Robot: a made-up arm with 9 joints. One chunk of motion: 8 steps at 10 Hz.
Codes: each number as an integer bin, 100 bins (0 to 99) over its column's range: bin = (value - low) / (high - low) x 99, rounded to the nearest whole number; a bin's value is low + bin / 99 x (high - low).
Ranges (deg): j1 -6.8..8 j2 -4.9..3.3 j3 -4.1..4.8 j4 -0.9..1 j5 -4..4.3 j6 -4.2..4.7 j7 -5.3..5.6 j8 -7.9..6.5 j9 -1.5..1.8
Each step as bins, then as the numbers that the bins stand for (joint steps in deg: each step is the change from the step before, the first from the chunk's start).
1 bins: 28 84 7 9 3 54 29 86 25
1 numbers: -2.614 2.058 -3.471 -0.727 -3.748 0.655 -2.107 4.609 -0.667
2 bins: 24 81 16 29 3 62 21 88 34
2 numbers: -3.212 1.809 -2.662 -0.343 -3.748 1.374 -2.988 4.900 -0.367
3 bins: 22 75 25 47 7 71 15 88 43
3 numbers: -3.511 1.312 -1.853 0.002 -3.413 2.183 -3.648 4.900 -0.067
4 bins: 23 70 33 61 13 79 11 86 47
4 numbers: -3.362 0.898 -1.133 0.271 -2.910 2.902 -4.089 4.609 0.067
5 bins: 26 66 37 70 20 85 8 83 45
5 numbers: -2.913 0.567 -0.774 0.443 -2.323 3.441 -4.419 4.173 0.000
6 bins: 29 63 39 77 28 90 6 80 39
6 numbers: -2.465 0.318 -0.594 0.578 -1.653 3.891 -4.639 3.736 -0.200
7 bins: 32 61 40 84 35 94 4 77 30
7 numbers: -2.016 0.153 -0.504 0.712 -1.066 4.251 -4.860 3.300 -0.500
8 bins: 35 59 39 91 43 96 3 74 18
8 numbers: -1.568 -0.013 -0.594 0.846 -0.395 4.430 -4.970 2.864 -0.900
